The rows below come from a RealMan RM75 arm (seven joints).
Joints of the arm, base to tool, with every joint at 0 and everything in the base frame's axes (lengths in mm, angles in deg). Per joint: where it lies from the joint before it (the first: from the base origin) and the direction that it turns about. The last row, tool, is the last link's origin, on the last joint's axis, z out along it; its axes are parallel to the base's.
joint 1: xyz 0 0 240.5 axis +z
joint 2: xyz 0 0 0 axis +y
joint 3: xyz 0 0 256 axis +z
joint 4: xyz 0 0 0 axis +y
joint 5: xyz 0 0 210 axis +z
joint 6: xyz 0 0 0 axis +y
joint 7: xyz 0 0 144 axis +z
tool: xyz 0 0 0
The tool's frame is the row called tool.
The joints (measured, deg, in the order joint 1, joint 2, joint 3, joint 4, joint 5, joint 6, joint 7), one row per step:
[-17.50 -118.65 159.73 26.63 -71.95 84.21 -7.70]
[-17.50 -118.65 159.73 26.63 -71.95 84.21 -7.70]
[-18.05 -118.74 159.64 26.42 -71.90 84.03 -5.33]
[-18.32 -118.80 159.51 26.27 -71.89 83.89 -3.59]
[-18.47 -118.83 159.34 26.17 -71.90 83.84 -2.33]
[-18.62 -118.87 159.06 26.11 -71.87 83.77 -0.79]
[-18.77 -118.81 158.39 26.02 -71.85 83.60 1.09]
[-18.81 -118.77 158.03 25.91 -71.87 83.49 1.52]
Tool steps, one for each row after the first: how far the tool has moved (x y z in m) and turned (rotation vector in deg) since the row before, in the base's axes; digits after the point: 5 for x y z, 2 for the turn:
[0.00000 0.00000 0.00000 0.00 0.00 0.00]
[0.00202 0.00273 -0.00043 0.70 2.38 -0.27]
[0.00072 0.00151 -0.00009 0.58 1.72 -0.01]
[0.00024 0.00102 0.00034 0.54 1.21 0.06]
[0.00038 0.00118 0.00042 0.68 1.42 0.09]
[-0.00073 0.00211 0.00194 1.07 1.77 0.38]
[-0.00094 0.00097 0.00119 0.39 0.46 0.28]

